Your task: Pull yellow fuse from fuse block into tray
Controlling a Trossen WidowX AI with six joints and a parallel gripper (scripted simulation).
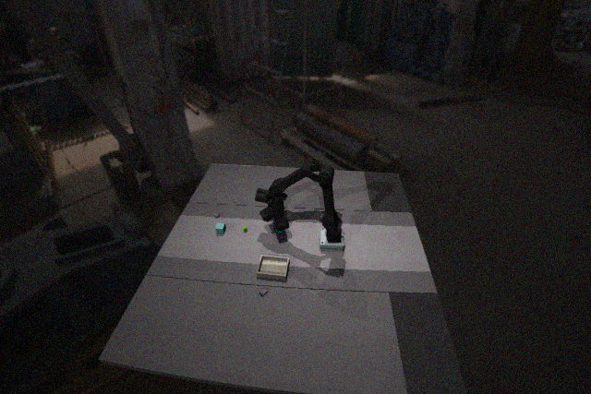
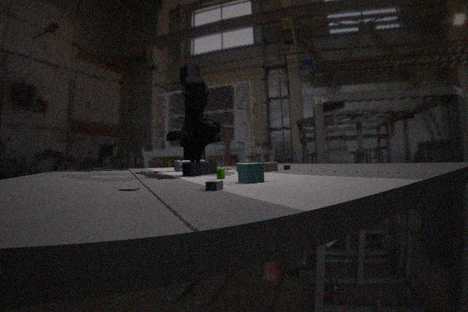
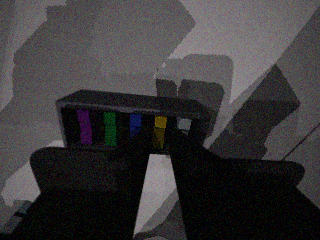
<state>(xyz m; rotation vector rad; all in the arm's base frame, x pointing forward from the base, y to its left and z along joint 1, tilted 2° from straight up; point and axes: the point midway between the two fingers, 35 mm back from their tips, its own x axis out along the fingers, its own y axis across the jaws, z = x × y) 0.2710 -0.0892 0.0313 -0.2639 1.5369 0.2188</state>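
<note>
Now: the yellow fuse 1 cm below my gripper tip. From my gripper tip the other things lie so: tray: 23 cm to the left, 3 cm below, 2 cm ahead; teal cube: 30 cm ahead, 2 cm below; green piece: 18 cm ahead, 2 cm below.
</note>
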